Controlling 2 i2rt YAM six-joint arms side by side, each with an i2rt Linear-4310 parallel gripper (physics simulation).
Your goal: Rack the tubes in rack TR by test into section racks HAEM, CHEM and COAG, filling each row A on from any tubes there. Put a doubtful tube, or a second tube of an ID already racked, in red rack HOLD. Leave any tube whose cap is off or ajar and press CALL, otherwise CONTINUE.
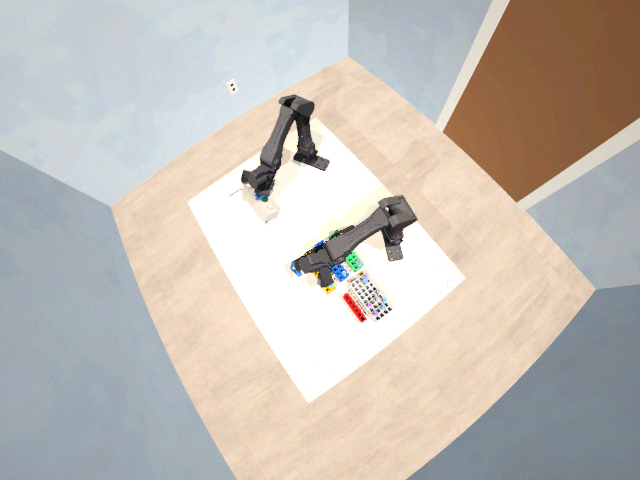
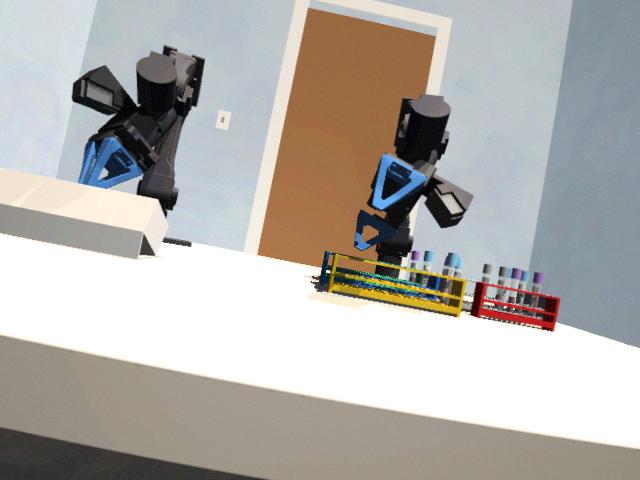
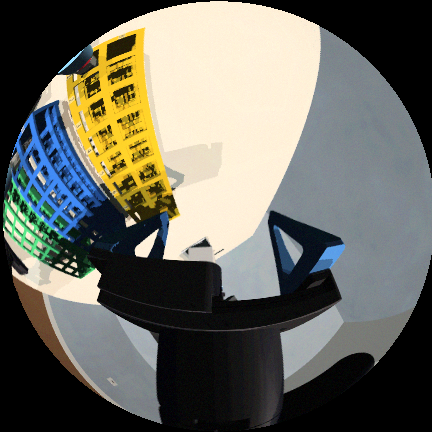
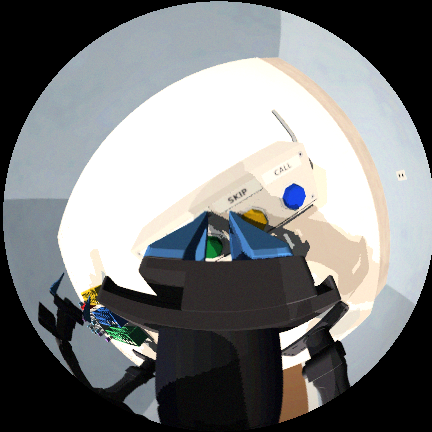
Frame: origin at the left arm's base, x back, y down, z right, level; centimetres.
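Where they show: left gripper, fingertip midpoint: [image 2: 366, 230] [image 3: 218, 216] [image 4: 76, 284]; right gripper, fingertip midpoint: [image 1: 257, 197] [image 2: 85, 190] [image 4: 217, 216]; left arm's base, link origin: [image 1: 391, 240] [image 4: 152, 360]; right arm's base, link origin: [image 1: 311, 160] [image 4: 314, 332].
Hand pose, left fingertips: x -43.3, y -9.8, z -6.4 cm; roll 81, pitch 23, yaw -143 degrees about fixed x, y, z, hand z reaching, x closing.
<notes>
Things, the pixels of their top centre, and the offset from my left fingertips. "*": a spot on its surface instead.
- button box, top centre: [image 4: 215, 215] [image 2: 85, 185] [image 3: 210, 271] [image 1: 256, 197] dx -17.1, dy +1.4, dz +36.4 cm
- green button, top centre: [image 4: 206, 248] dx -13.9, dy +2.3, dz +35.4 cm
- yellow rack, top centre: [image 3: 126, 157] [image 2: 397, 266] [image 4: 89, 297] [image 1: 318, 271] dx +7.3, dy +4.1, dz -3.7 cm
- blue rack, top centre: [image 3: 65, 217] [image 2: 381, 262] [image 4: 103, 318] [image 1: 331, 259] dx +13.8, dy +4.1, dz +0.6 cm
- green rack, top centre: [image 3: 39, 250] [image 2: 374, 260] [image 4: 118, 337] [image 1: 345, 250] dx +20.8, dy +4.1, dz +3.9 cm
- pale rack, top centre: [image 2: 493, 284] [image 1: 371, 296] [image 4: 93, 323] dx +28.1, dy +4.1, dz -18.0 cm
- red rack, top centre: [image 2: 517, 289] [image 1: 355, 307] dx +20.4, dy +4.1, dz -21.5 cm
- amber button, top centre: [image 4: 253, 222] dx -16.4, dy +2.3, dz +39.7 cm
- blue button, top centre: [image 4: 296, 194] dx -18.9, dy +2.3, dz +44.0 cm
- cable, surface spot: [image 4: 285, 125] * dx -31.2, dy +9.1, dz +46.7 cm
My right gripper [image 1: 261, 196] [image 2: 93, 181] [image 4: 217, 216] is shut with a narrow gap and nothing seen between its fingers, low over the button box [image 1: 267, 211] [image 2: 72, 209], right at the green button [image 4: 215, 246]. Whether it touches is hidden. My left gripper [image 2: 370, 227] [image 3: 218, 216] is wide open and empty, above the far end of the yellow rack [image 2: 398, 302] [image 3: 145, 125]. The blue rack [image 1: 339, 272] and green rack [image 1: 354, 260] stand beside it. Tubes with purple and light blue caps stand in the pale rack [image 1: 370, 294]. The red rack [image 1: 354, 307] [image 2: 516, 319] shows no tube I can make out.
The box also has an amber button [image 4: 255, 218] under SKIP and a blue button [image 4: 294, 196] under CALL. A cable [image 4: 285, 125] runs from its end. The left arm [image 1: 356, 238] reaches over the coloured racks and hides parts of them.
</notes>
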